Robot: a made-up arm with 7 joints.
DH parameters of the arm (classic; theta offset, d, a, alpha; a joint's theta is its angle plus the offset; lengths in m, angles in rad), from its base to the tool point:
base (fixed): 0 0.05 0 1.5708
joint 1: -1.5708 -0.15 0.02 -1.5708
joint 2: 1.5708 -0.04 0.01 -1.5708
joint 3: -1.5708 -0.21 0 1.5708
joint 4: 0 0 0 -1.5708
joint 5: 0 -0.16 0 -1.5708
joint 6: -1.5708 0.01 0 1.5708
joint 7: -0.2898 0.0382 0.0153 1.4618
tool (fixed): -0.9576 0.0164 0 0
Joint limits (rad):
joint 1: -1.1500..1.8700
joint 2: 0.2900..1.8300
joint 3: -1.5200..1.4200
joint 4: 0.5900..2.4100
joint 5: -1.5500..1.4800
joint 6: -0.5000..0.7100
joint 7: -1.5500..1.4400
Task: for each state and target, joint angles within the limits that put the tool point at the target. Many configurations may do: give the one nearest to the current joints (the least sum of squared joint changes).
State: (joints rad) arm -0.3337 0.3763 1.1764 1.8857 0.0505 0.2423 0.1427
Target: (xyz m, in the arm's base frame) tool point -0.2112 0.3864 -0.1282
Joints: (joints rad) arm -0.8051 0.3917 1.4200 1.0308 -0.1140 -0.1708 0.0062
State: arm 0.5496 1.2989 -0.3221 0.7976 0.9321 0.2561 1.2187
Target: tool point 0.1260 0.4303 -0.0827
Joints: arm 0.6357 1.1509 -0.3316 0.8109 0.9388 0.2040 1.2206
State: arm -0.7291 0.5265 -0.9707 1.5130 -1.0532 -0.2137 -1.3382
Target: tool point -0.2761 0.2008 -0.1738
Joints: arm -1.0313 0.5248 -1.1324 1.1167 -0.9724 -0.2721 -1.3251
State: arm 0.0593 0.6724 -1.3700 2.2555 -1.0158 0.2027 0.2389
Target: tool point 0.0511 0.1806 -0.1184
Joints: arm 0.1674 0.7968 -1.2512 2.3543 -1.0576 0.2124 0.2619
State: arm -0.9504 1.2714 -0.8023 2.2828 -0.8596 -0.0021 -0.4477
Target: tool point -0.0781 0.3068 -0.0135
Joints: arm -1.1500 1.7916 -1.1965 2.3094 -0.7557 0.1884 -0.3495
